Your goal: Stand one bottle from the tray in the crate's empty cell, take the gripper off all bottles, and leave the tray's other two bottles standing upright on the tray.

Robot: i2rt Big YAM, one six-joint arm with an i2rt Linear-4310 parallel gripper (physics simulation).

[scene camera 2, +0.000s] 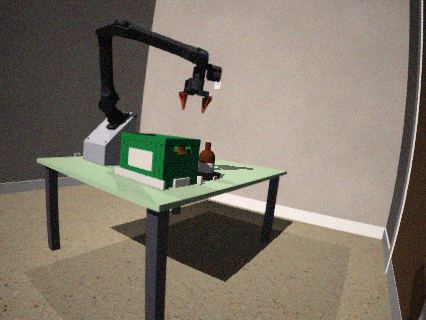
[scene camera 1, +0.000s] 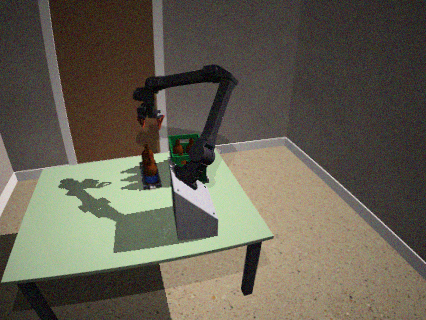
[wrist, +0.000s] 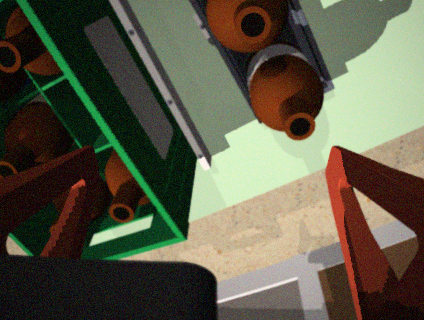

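Pixels of known places: gripper, fingertip midpoint: (scene camera 2: 193,111) (scene camera 1: 151,128) (wrist: 212,159); arm's base, link origin: (scene camera 2: 118,122) (scene camera 1: 184,178).
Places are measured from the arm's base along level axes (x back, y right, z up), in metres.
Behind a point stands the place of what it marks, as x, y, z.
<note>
My gripper (scene camera 1: 151,125) {-0.405, -0.135, 0.076} (scene camera 2: 194,108) {-0.405, -0.135, 0.076} (wrist: 212,159) {-0.405, -0.135, 0.076} is open and empty, high above the table. The tray (scene camera 1: 152,188) {-0.245, -0.157, -0.208} (wrist: 328,85) {-0.515, -0.229, -0.190} bears upright brown bottles in a row. The end bottle (scene camera 2: 207,159) {-0.505, -0.150, -0.128} (wrist: 285,95) {-0.464, -0.174, -0.091} has a white label; another bottle (wrist: 227,27) {-0.390, -0.149, -0.093} stands beside it. A bottle with a blue label (scene camera 1: 150,167) {-0.283, -0.157, -0.096} stands at the tray's near end in scene view 1 and does not show in the wrist view. The green crate (scene camera 1: 184,136) {-0.545, 0.060, -0.050} (scene camera 2: 172,167) {-0.551, 0.101, -0.143} (wrist: 177,210) {-0.525, -0.039, -0.058} holds several brown bottles. Its empty cell (wrist: 75,112) {-0.415, 0.054, -0.150} lies in the tray-side row, between two occupied cells.
A pale rail (scene camera 2: 142,178) {-0.457, 0.159, -0.197} (wrist: 170,102) {-0.460, -0.044, -0.185} runs along the crate's foot, between crate and tray in the wrist view. The robot's grey base (scene camera 1: 195,212) {0.164, 0.023, -0.062} (scene camera 2: 102,145) {-0.060, 0.119, -0.119} stands on the green table (scene camera 1: 75,230) {0.038, -0.539, -0.215} (scene camera 2: 250,175) {-0.551, -0.466, -0.215}. The table's far edge lies just beyond the crate and tray.
</note>
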